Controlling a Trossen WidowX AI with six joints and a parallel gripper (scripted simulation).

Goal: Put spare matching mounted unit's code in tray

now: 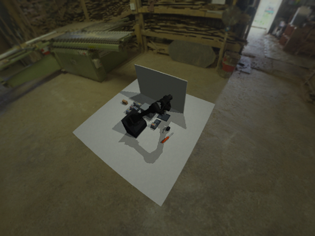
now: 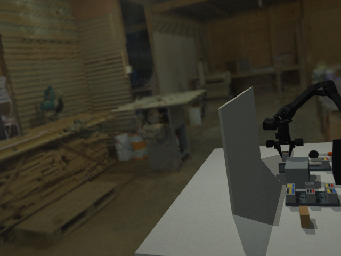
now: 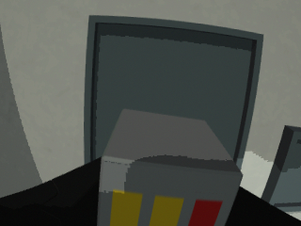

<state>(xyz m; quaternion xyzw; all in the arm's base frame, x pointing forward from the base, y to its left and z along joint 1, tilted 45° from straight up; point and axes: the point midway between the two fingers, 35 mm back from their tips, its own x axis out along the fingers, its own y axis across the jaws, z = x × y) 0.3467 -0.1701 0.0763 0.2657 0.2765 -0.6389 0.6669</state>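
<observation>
Now: gripper tip 60 mm above the dark grey tray and 10 mm past it. From my gripper tip the other things lie so: dark holder: 150 mm behind, 50 mm below, 10 mm to the left; then grey spare: 20 mm above; then mounted unit: 200 mm to the left, 60 mm behind, 10 mm below.
</observation>
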